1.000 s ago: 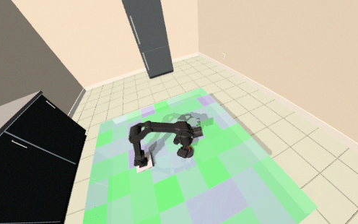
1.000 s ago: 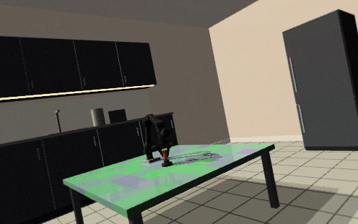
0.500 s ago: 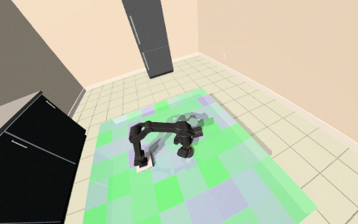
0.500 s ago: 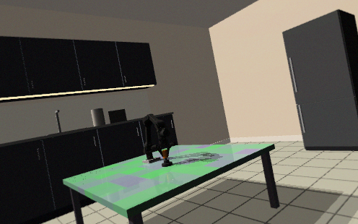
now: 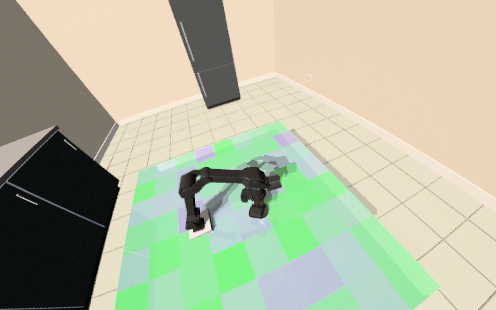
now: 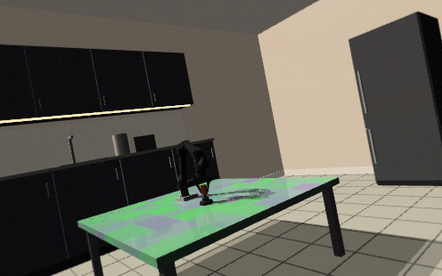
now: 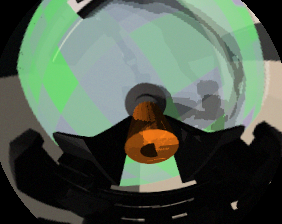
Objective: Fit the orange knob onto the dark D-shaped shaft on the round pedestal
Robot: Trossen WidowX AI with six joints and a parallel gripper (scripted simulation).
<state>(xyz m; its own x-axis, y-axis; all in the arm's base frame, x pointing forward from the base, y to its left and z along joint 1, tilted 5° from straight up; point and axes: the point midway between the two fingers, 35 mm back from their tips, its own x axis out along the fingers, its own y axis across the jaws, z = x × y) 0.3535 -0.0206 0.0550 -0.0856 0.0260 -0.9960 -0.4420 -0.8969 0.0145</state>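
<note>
Now: the orange knob 2 cm above my gripper tip. Also, from my gripper tip: dark round pedestal 4 cm below.
</note>
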